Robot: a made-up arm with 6 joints.
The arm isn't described. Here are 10 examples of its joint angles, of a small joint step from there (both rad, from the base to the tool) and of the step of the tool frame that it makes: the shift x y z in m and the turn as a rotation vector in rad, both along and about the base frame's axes.
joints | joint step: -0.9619 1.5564 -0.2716 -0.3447 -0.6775 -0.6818 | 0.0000 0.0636 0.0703 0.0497 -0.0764 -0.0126
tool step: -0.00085 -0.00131 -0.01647 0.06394 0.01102 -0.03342
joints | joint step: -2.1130 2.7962 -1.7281 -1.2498 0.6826 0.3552 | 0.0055 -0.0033 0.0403 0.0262 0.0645 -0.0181
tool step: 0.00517 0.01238 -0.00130 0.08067 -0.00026 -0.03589
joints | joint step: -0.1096 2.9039 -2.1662 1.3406 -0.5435 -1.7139 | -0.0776 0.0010 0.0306 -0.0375 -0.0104 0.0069
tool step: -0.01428 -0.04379 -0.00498 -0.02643 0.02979 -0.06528
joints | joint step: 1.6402 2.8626 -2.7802 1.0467 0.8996 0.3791 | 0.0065 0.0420 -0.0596 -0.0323 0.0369 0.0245
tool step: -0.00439 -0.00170 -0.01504 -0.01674 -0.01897 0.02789
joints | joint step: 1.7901 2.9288 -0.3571 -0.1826 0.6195 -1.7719 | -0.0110 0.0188 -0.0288 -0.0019 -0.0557 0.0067
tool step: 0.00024 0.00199 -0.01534 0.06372 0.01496 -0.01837
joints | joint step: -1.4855 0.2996 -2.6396 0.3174 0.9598 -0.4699 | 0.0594 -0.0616 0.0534 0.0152 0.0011 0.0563
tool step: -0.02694 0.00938 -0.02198 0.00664 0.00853 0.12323
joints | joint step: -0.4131 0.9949 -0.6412 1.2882 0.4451 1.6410 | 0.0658 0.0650 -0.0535 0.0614 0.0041 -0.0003
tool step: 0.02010 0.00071 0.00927 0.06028 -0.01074 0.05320
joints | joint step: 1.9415 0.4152 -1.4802 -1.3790 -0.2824 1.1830 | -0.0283 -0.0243 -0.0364 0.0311 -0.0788 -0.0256
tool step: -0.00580 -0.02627 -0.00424 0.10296 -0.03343 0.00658
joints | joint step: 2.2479 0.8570 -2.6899 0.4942 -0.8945 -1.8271 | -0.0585 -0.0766 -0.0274 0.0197 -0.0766 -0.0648
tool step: 0.01173 -0.04597 -0.04199 0.06592 0.15458 -0.04351
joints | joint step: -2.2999 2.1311 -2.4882 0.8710 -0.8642 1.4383 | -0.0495 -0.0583 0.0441 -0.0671 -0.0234 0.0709
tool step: 0.00552 0.03105 0.01966 -0.03221 0.06842 -0.04177
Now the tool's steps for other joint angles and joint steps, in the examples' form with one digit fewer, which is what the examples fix.
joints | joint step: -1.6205 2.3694 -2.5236 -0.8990 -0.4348 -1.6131 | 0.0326 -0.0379 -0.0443 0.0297 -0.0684 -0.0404
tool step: 0.0222 0.0234 0.0346 -0.1390 0.0223 0.0705
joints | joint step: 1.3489 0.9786 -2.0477 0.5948 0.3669 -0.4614 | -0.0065 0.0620 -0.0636 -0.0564 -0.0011 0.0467
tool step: 0.0066 0.0205 0.0091 -0.0044 0.0095 -0.0241
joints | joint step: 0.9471 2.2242 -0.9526 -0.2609 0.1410 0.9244 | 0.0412 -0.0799 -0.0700 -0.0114 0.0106 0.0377
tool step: -0.0040 0.0199 0.0372 0.1186 -0.0765 0.0143
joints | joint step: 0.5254 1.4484 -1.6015 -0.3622 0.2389 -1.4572 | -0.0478 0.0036 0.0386 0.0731 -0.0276 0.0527
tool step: 0.0076 -0.0074 -0.0088 0.1011 0.0694 -0.0229
